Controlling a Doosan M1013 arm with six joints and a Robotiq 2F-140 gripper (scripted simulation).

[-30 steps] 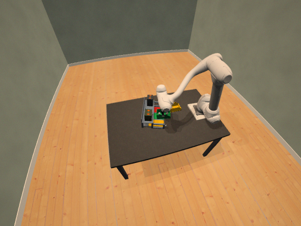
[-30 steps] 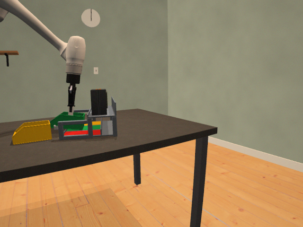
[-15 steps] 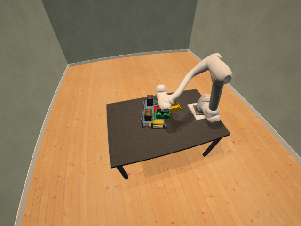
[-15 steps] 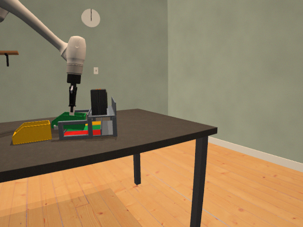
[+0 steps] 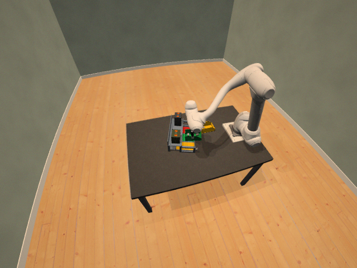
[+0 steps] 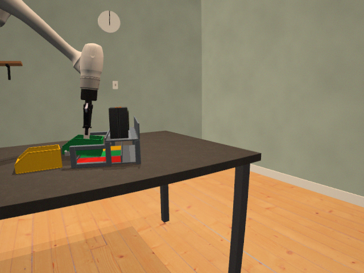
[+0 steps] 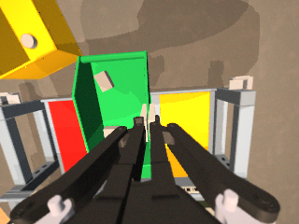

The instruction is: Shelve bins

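Right now my hand is 20 mm past the green bin, 50 mm to the left of it and 40 mm above it. Round my hand: yellow bin (190 mm behind, 170 mm to the right, 50 mm below).
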